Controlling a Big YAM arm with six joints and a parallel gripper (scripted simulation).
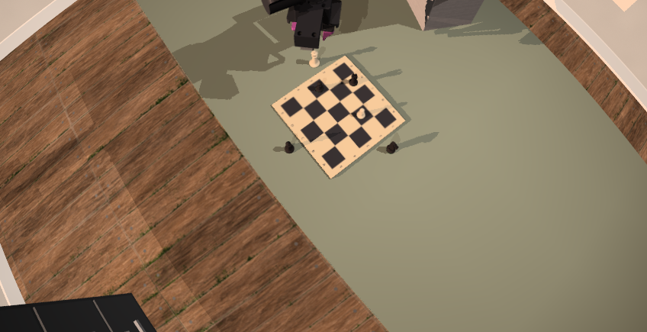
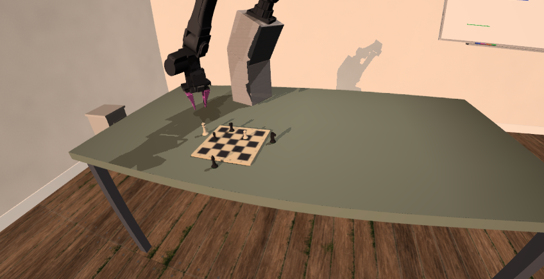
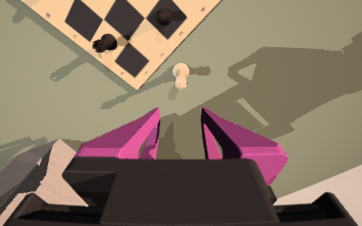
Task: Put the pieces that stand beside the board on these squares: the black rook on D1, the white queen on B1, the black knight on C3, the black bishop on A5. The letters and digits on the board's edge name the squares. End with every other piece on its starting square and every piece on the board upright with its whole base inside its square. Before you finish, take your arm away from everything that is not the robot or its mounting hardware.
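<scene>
My gripper is now 10 cm above the white queen. From my hand the other things lie so: small white piece: 17 cm to the left, 10 cm below, 2 cm behind; then chessboard: 14 cm to the left, 12 cm below, 2 cm ahead.
</scene>
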